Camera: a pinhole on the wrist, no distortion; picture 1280 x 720 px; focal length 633.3 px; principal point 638.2 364.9 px. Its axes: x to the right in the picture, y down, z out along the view. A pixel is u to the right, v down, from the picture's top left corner.
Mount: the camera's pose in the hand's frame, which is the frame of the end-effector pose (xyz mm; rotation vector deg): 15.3 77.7 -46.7 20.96 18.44 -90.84
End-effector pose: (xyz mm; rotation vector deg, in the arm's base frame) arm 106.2 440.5 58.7 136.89 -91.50 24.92
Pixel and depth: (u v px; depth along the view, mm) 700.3 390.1 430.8
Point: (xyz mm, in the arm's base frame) 281.5 365.8 -242.5
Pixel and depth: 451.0 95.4 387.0
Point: 64.9 443.4 -323.8
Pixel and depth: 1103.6 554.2 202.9
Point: 272.5 414.6 8.1
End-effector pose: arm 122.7 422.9 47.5 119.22 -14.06 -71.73
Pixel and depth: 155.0 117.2 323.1
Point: -196.7 190.8 133.0
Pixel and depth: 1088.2 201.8 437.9
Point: -191.5 669.5 -175.6
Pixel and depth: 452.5 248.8 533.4
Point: -346.2 240.1 -35.5
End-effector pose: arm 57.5 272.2 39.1 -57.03 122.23 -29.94
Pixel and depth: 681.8 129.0 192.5
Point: 182.1 307.4 -6.0
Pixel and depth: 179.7 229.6 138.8
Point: 99.9 346.7 -102.3
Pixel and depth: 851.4 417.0 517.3
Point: 451.1 39.4 -23.9
